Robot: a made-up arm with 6 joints.
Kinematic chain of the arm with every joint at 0, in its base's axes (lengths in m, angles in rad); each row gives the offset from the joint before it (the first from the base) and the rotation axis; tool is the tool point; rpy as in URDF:
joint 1: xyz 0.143 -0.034 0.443 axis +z
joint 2: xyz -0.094 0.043 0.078 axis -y
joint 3: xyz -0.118 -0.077 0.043 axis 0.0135 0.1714 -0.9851
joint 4: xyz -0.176 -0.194 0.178 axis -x
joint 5: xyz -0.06 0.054 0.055 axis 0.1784 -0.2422 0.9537
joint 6: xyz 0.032 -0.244 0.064 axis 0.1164 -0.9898 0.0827
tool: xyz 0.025 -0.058 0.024 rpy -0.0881 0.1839 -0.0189
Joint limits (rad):
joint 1: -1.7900..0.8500
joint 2: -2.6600..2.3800
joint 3: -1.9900..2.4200
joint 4: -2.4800..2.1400
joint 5: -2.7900..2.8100
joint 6: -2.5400..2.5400
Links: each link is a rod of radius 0.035 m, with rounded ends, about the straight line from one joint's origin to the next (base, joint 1, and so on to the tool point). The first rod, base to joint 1, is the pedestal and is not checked.
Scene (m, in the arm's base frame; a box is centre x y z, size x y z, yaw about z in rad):
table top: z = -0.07
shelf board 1: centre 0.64 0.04 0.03 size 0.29 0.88 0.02 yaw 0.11
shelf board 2: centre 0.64 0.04 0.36 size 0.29 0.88 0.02 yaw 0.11
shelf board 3: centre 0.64 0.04 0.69 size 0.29 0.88 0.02 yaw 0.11
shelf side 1: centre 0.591 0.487 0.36 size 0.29 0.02 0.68 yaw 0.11
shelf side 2: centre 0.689 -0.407 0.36 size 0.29 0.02 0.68 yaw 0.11
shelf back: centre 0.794 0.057 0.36 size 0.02 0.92 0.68 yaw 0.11
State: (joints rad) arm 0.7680 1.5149 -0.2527 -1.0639 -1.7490 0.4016
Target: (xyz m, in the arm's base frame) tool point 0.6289 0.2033 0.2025
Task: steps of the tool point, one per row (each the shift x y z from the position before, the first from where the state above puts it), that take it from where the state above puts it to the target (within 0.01 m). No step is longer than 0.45 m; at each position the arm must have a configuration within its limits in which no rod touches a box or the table.
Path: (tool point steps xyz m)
1: -0.3575 0.0933 -0.0385
2: -0.2895 0.2594 0.0017
3: -0.1334 0.3740 0.0442
4: 0.0682 0.3911 0.0827
5: 0.2520 0.2990 0.1121
6: 0.1935 -0.0414 -0.1539
7: 0.2043 -0.1033 -0.0800
8: 0.1787 -0.1391 0.0059
9: 0.1253 -0.1372 0.0827
10: 0.1191 -0.0198 0.0410
11: 0.0873 -0.0037 0.0478

